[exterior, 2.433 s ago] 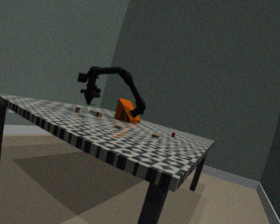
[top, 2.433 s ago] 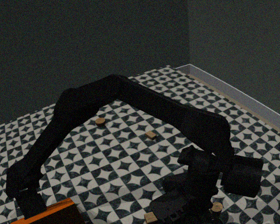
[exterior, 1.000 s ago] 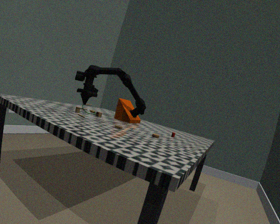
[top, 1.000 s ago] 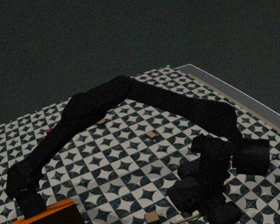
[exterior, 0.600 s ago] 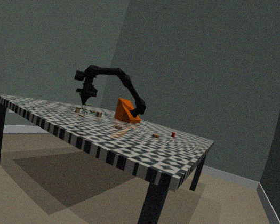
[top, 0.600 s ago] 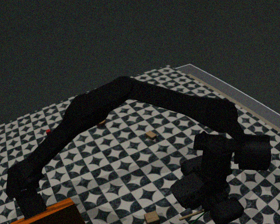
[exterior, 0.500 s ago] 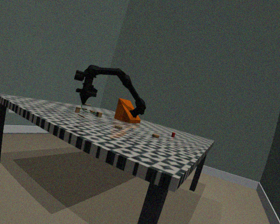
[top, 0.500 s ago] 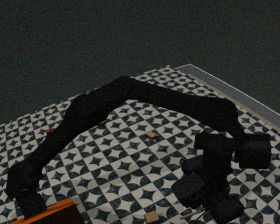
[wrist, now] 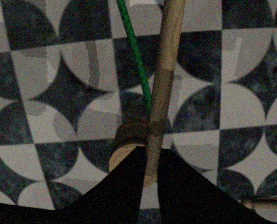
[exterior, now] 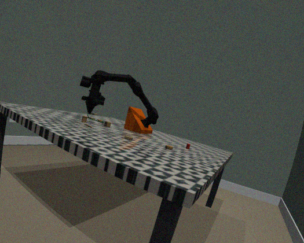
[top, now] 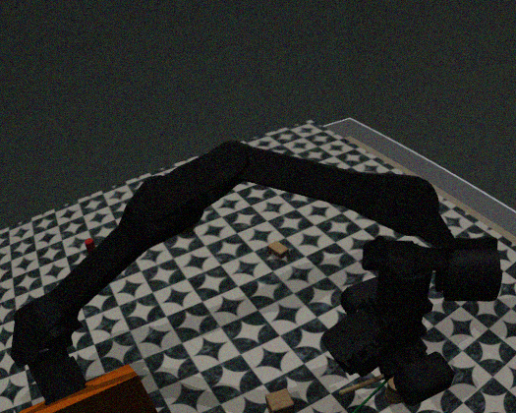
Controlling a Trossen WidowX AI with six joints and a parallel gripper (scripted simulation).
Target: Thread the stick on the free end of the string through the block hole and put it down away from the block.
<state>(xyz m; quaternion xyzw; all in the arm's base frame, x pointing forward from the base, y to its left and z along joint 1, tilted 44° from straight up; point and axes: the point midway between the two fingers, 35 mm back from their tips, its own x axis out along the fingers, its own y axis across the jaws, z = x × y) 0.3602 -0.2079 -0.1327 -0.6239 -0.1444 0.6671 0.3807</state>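
The wooden cylinder lies 20 mm ahead of my gripper tip, 10 mm to the right of it and 40 mm below it. Also, from my gripper tip: round wooden button: 230 mm behind, 50 mm to the right, 50 mm below; tan wooden block: 110 mm behind, 80 mm to the left, 40 mm below; thin wooden stick: 10 mm behind.
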